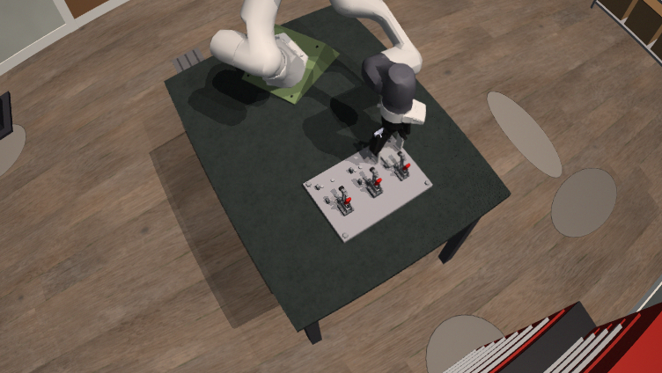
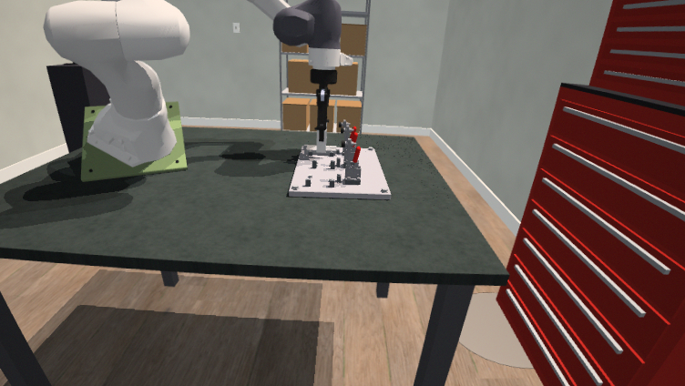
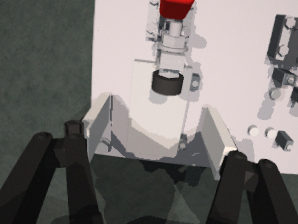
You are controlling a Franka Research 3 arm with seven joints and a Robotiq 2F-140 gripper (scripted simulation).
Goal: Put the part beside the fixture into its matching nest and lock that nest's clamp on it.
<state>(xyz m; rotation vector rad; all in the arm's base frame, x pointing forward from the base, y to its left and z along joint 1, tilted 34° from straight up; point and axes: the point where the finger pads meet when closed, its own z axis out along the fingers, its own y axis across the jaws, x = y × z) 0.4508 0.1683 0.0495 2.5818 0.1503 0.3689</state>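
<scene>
The part lies 3 cm below my hand. Also, from my hand: light grey fixture plate: 6 cm ahead, 11 cm to the right, 5 cm below; clamp: 8 cm ahead.
</scene>
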